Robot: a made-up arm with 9 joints. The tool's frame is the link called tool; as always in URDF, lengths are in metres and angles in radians. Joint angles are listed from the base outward.
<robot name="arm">
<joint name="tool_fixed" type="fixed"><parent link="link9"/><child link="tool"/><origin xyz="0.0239 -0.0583 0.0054" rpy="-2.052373 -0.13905 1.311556"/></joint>
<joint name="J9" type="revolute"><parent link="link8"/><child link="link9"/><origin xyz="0.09 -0.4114 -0.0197" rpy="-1.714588 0.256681 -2.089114"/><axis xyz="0 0 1"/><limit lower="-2.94" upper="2.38"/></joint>
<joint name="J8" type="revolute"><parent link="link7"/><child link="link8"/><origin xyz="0.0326 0.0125 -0.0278" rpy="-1.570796 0 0.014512"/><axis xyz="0 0 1"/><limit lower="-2.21" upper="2.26"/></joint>
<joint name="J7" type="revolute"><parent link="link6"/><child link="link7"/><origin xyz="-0.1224 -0.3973 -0.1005" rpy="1.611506 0 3.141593"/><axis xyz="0 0 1"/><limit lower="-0.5" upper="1.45"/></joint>
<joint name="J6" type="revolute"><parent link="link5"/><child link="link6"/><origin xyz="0.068 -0.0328 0.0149" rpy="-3.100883 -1.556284 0"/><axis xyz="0 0 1"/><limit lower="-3.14" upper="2.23"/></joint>
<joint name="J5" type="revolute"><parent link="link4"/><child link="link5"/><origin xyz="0.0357 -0.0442 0.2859" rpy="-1.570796 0 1.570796"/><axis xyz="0 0 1"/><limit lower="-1.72" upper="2.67"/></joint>
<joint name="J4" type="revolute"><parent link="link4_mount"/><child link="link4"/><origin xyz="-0.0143 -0.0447 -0.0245" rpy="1.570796 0 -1.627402"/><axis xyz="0 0 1"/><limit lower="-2.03" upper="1.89"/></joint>
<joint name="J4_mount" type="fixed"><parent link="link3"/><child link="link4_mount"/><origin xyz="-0.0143 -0.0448 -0.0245" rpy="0 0 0"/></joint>
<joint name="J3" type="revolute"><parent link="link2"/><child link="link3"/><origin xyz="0.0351 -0.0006 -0.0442" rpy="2.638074 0.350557 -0.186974"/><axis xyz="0 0 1"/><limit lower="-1.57" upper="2.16"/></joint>
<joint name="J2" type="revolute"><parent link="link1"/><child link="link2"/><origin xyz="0.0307 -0.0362 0.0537" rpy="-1.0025 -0.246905 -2.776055"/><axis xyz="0 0 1"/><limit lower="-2.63" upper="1.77"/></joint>
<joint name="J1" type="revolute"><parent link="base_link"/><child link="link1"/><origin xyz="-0.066 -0.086 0.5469" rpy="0.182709 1.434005 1.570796"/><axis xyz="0 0 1"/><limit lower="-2.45" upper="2.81"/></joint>
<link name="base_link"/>
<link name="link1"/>
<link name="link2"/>
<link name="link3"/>
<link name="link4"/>
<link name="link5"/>
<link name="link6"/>
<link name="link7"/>
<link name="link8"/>
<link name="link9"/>
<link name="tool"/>
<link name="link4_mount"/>
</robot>
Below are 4 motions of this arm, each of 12 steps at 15 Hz.
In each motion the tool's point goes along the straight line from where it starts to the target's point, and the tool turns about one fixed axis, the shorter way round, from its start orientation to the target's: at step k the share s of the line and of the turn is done. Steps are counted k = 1, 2, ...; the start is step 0. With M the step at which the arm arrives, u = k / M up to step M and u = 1 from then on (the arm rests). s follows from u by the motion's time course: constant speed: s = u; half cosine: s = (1 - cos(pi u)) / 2; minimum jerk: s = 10 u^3 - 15 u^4 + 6 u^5.
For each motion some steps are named. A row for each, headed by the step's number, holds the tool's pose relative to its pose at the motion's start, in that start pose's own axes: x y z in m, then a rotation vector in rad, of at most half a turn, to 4 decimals.
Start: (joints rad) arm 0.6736 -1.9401 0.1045 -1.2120 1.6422 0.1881 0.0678 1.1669 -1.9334
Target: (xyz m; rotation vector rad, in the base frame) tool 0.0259 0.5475 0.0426 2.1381 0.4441 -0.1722
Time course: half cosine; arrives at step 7
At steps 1, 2, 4, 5, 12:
1: 0.0012 0.0075 -0.0183 0.0397 -0.0566 -0.0429
2: 0.0045 0.0284 -0.0694 0.1511 -0.2151 -0.1631
4: 0.0145 0.0921 -0.2253 0.4906 -0.6985 -0.5295
5: 0.0192 0.1223 -0.2992 0.6515 -0.9276 -0.7031
12: 0.0237 0.1507 -0.3686 0.8026 -1.1427 -0.8662

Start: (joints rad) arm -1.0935 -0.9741 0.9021 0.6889 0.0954 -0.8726 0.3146 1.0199 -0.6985
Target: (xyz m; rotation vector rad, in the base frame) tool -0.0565 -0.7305 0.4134 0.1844 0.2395 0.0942
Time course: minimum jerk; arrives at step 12
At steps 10, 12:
10: -0.2527 0.5571 -0.2843 0.6950 1.3777 1.6479
12: -0.2620 0.5776 -0.2948 0.7206 1.4284 1.7085

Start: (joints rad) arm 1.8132 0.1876 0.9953 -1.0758 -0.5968 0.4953 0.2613 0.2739 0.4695
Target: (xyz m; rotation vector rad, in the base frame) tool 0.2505 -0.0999 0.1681 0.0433 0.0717 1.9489
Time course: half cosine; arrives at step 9
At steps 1, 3, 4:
1: 0.0093 -0.0045 0.0067 -0.0196 0.0066 0.0222
3: 0.0770 -0.0376 0.0553 -0.1629 0.0550 0.1845
4: 0.1273 -0.0622 0.0915 -0.2692 0.0908 0.3048

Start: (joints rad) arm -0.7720 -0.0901 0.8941 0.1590 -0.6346 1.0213 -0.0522 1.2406 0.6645
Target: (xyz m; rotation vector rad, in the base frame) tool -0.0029 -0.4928 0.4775 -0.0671 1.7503 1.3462
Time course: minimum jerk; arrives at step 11
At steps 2, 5, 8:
2: -0.0027 0.0236 0.0244 -0.0409 0.0698 -0.0670
5: -0.0254 0.2178 0.2253 -0.3783 0.6457 -0.6200
8: -0.0533 0.4569 0.4726 -0.7936 1.3545 -1.3006

